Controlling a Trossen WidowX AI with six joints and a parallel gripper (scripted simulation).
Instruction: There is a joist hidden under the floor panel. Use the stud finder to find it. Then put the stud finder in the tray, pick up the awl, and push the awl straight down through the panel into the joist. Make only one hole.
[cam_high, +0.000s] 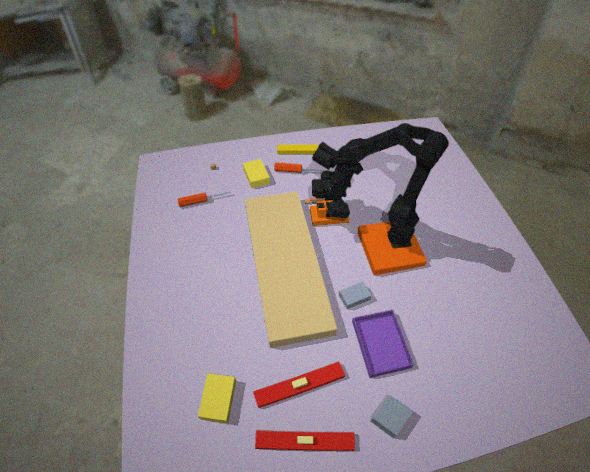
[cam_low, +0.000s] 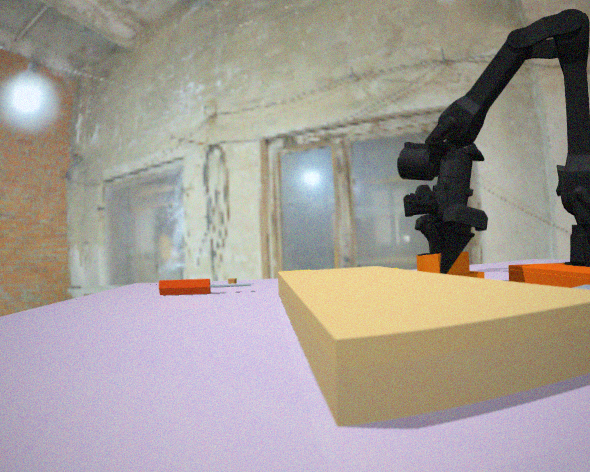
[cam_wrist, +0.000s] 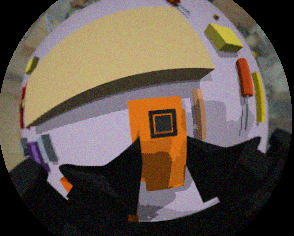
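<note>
My gripper tip is 10 mm past the awl, 70 mm to the left of it and 20 mm above it. The rest, counted from my gripper tip: yellow bar (50 mm ahead, 360 mm to the right, 20 mm below); orange stud finder (10 mm ahead, 20 mm above); dark square indicator (20 mm ahead, 30 mm above).
</note>
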